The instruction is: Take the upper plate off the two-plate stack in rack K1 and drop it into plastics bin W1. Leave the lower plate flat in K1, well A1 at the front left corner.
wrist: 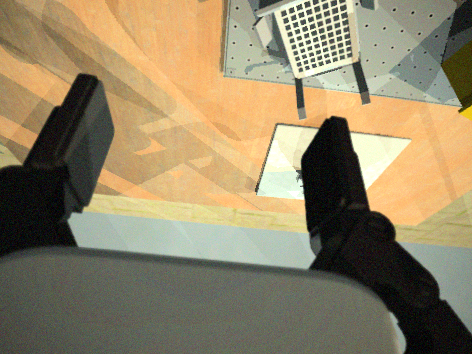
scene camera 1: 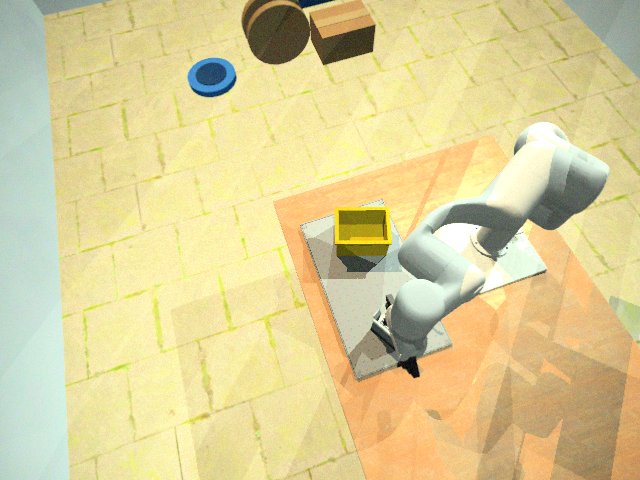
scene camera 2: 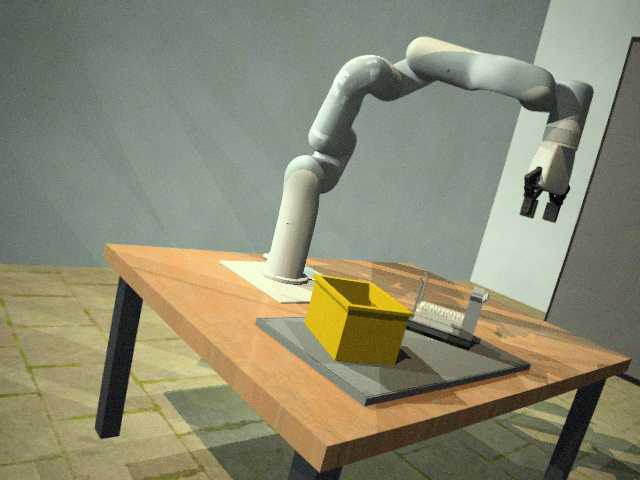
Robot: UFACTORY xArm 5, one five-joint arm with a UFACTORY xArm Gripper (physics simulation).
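Seen in the pictures: gripper, between the fingertips: [wrist: 215,121] [scene camera 2: 537,219]; arm's base, origin of its link: [scene camera 1: 490,239] [scene camera 2: 283,275].
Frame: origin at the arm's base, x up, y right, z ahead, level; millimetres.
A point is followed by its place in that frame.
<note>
A white plate stack [scene camera 2: 440,315] {y -118, x 58, z 408 mm} [wrist: 320,37] {y -148, x 50, z 381 mm} stands upright in rack K1 [scene camera 2: 439,334] {y -117, x 19, z 419 mm}, with a grid of wells on top. The seam between upper and lower plate and the mark of well A1 cannot be made out. In scene camera 1 the arm mostly hides the rack. The yellow bin W1 [scene camera 1: 361,250] {y 81, x 47, z 421 mm} [scene camera 2: 372,336] {y 164, x 55, z 475 mm} [wrist: 459,72] {y 60, x 42, z 358 mm} stands open-topped on the same grey board; its visible inside shows no plate. My gripper [scene camera 1: 400,334] {y -255, x 309, z 485 mm} [scene camera 2: 540,211] {y -255, x 309, z 485 mm} [wrist: 215,121] {y -255, x 309, z 485 mm} is open and empty, pointing down, high above the table and well clear of the rack.
The perforated grey board [scene camera 1: 356,304] {y -66, x 6, z 490 mm} [scene camera 2: 444,364] {y -14, x 6, z 516 mm} [wrist: 390,30] {y -45, x 6, z 381 mm} lies on the wooden table [scene camera 1: 516,361] {y -365, x -8, z 116 mm} [scene camera 2: 232,361] {y 383, x -9, z 404 mm} [wrist: 190,75] {y -321, x -7, z 252 mm}. Thin uprights and a taller block rise at the rack's ends. The arm's pale base plate [scene camera 1: 522,268] {y -122, x 2, z -42 mm} [scene camera 2: 248,276] {y 113, x -2, z 9 mm} [wrist: 385,155] {y 99, x -3, z 112 mm} lies behind the board.
</note>
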